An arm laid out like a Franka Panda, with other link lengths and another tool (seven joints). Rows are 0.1 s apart.
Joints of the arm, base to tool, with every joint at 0 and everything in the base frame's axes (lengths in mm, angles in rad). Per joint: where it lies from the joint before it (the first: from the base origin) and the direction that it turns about. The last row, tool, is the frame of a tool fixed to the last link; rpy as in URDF.
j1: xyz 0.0 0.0 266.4 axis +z
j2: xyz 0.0 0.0 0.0 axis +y
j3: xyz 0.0 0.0 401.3 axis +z
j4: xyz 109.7 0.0 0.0 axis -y
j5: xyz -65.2 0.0 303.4 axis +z
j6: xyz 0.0 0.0 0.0 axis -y
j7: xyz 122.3 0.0 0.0 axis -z
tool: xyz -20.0 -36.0 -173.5 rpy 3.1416 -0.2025 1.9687
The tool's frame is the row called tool.
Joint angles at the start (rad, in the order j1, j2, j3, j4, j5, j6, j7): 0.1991 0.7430 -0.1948 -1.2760 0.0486 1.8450 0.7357
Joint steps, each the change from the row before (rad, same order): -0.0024 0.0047 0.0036 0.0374 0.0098 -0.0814 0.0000; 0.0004 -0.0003 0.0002 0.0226 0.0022 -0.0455 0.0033; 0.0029 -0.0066 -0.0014 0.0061 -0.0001 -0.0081 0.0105; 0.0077 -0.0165 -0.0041 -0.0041 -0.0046 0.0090 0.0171; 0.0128 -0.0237 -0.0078 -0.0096 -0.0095 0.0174 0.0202; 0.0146 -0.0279 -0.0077 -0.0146 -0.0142 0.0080 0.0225; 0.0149 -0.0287 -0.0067 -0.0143 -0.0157 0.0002 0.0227
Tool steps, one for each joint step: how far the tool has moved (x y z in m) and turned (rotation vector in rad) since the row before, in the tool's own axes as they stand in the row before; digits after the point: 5 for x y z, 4 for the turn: 0.00129 -0.00732 -0.00433 0.0492 -0.0054 0.0095; 0.00096 -0.00451 -0.00523 0.0213 -0.0052 0.0062; 0.00213 -0.00204 -0.00603 -0.0062 0.0014 0.0076; 0.00357 -0.00256 -0.01027 -0.0246 0.0028 0.0086; 0.00443 -0.00321 -0.01401 -0.0367 0.0014 0.0074; 0.00342 -0.00594 -0.01446 -0.0289 -0.0051 0.0092; 0.00286 -0.00728 -0.01452 -0.0230 -0.0076 0.0094
